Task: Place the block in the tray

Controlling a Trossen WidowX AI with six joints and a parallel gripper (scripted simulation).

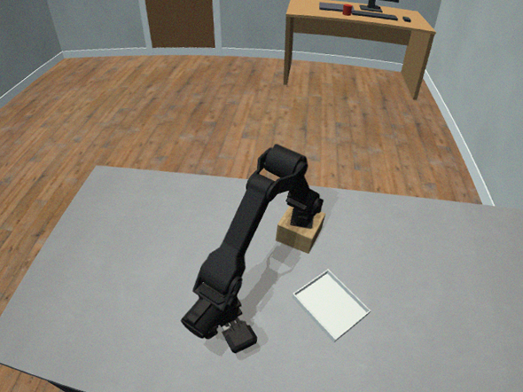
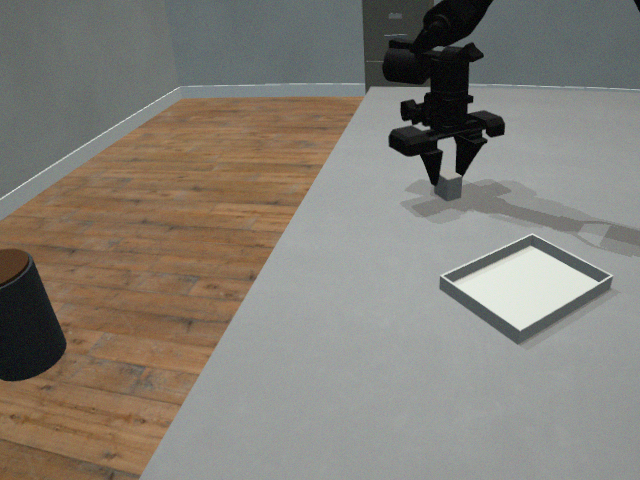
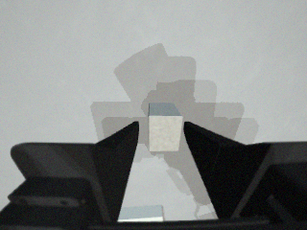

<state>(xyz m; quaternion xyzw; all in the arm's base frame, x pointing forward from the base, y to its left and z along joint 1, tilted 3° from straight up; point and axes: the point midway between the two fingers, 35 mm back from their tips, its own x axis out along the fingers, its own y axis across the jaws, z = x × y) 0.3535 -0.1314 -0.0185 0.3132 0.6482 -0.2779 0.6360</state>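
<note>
The grey block lies 40 mm below my hand. The rest, counted from my hand: white tray (120 mm behind, 250 mm to the left, 50 mm below).
</note>
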